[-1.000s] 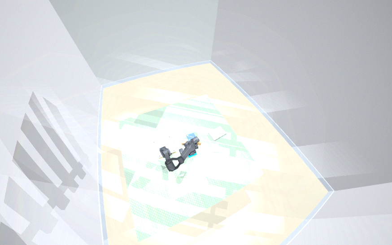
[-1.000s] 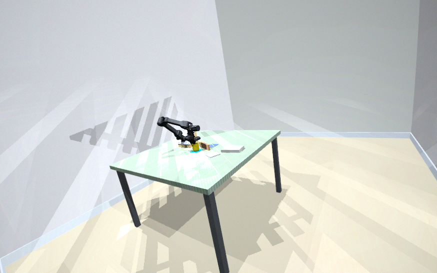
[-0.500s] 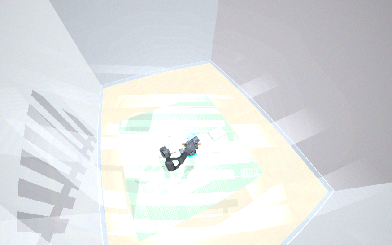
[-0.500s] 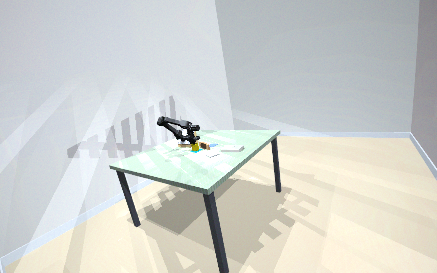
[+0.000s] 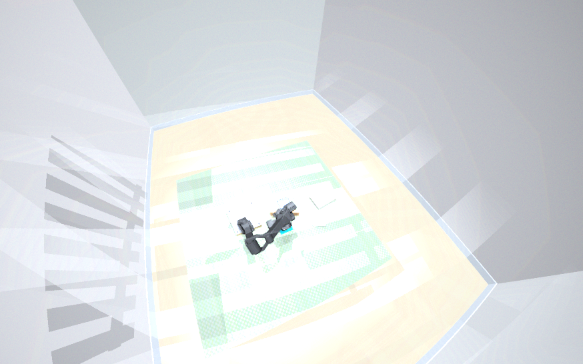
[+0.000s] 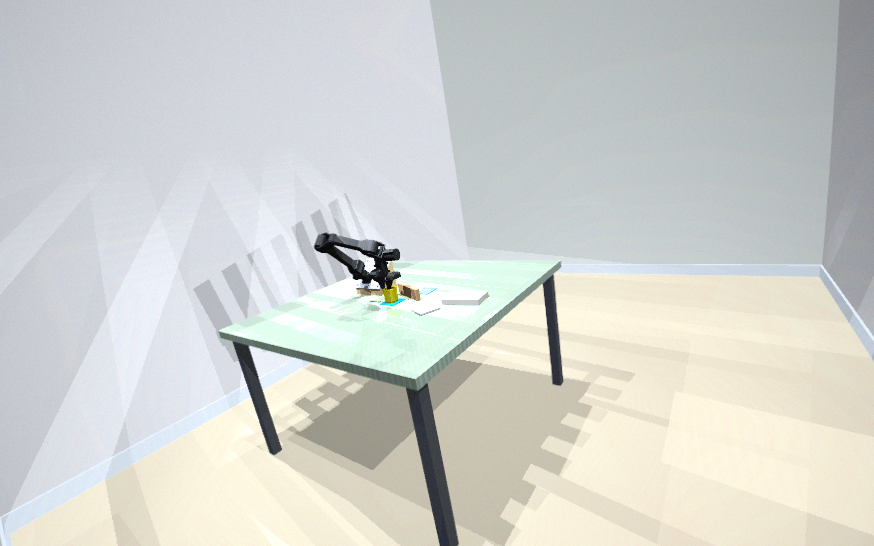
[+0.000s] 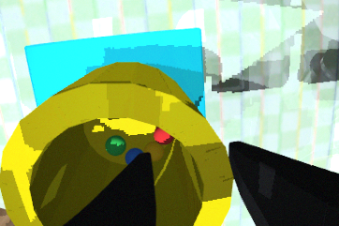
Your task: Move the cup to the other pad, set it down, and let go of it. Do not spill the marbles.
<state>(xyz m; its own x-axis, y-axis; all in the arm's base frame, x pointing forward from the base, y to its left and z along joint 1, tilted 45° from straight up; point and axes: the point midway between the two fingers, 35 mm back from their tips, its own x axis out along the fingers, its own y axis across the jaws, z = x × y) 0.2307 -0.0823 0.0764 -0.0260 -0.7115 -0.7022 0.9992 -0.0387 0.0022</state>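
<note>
The yellow cup is 20 mm below my gripper tip and 20 mm ahead of it. Also, from my gripper tip: green marble (40 mm below, 30 mm ahead, 10 mm to the left); then cyan pad (60 mm below, 30 mm ahead); then blue marble (40 mm below, 20 mm to the left, 20 mm ahead).
</note>
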